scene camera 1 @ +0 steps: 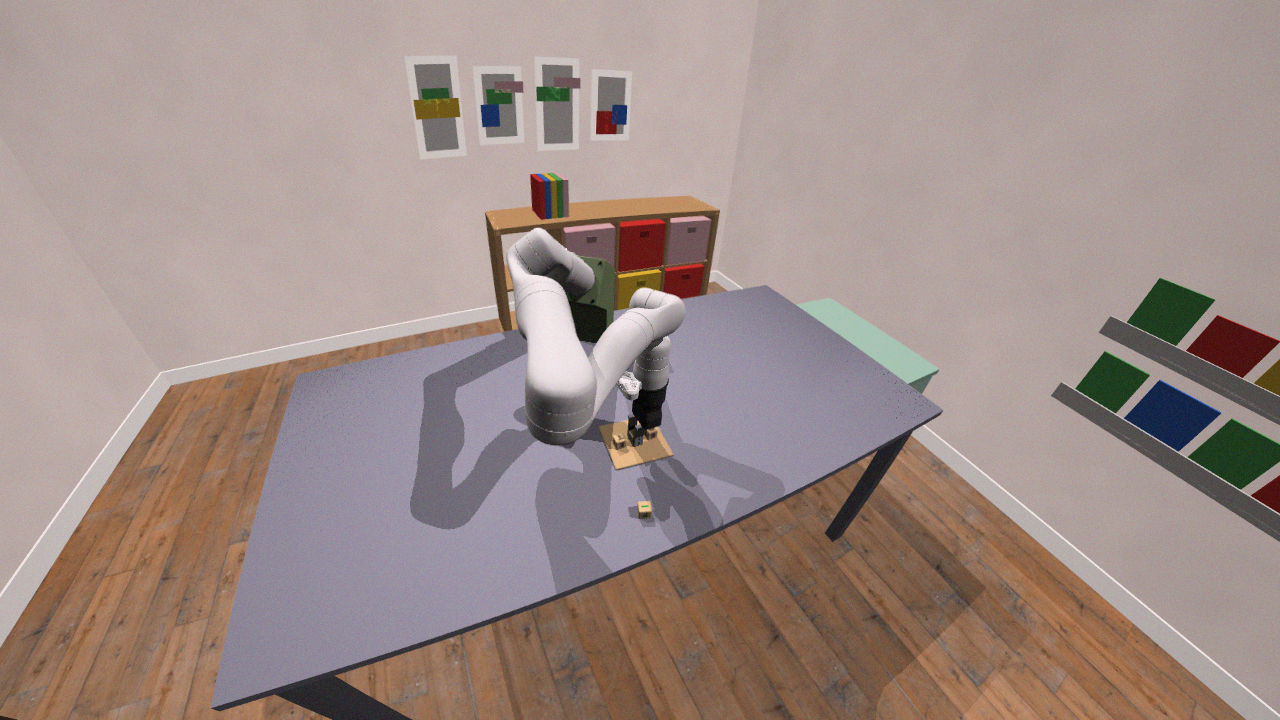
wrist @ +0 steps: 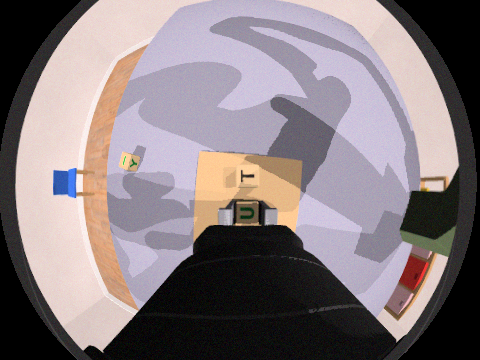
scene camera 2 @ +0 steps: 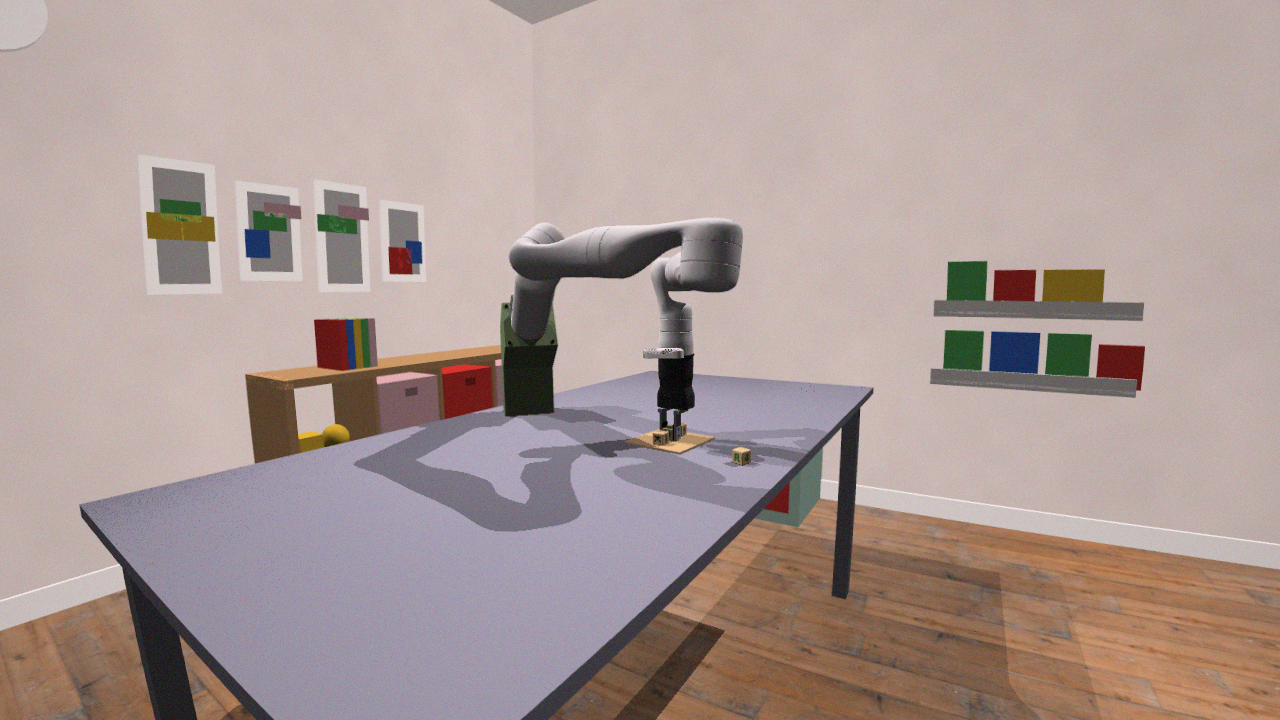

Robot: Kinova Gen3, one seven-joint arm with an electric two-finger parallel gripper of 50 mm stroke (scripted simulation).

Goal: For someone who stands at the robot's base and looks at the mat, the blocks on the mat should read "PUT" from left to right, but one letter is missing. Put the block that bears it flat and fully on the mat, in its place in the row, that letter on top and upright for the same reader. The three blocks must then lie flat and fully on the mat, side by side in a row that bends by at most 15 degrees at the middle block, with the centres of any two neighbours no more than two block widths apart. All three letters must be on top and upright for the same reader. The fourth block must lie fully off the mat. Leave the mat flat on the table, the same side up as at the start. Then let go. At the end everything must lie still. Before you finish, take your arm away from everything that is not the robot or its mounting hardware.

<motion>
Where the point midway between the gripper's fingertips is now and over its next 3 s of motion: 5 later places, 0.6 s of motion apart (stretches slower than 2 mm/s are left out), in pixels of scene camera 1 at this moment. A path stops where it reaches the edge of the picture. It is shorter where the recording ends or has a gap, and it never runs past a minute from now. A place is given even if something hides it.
My gripper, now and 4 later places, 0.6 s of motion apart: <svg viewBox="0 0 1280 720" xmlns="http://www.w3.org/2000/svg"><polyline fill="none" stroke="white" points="634,439 633,427 636,412 635,406 638,384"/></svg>
</motion>
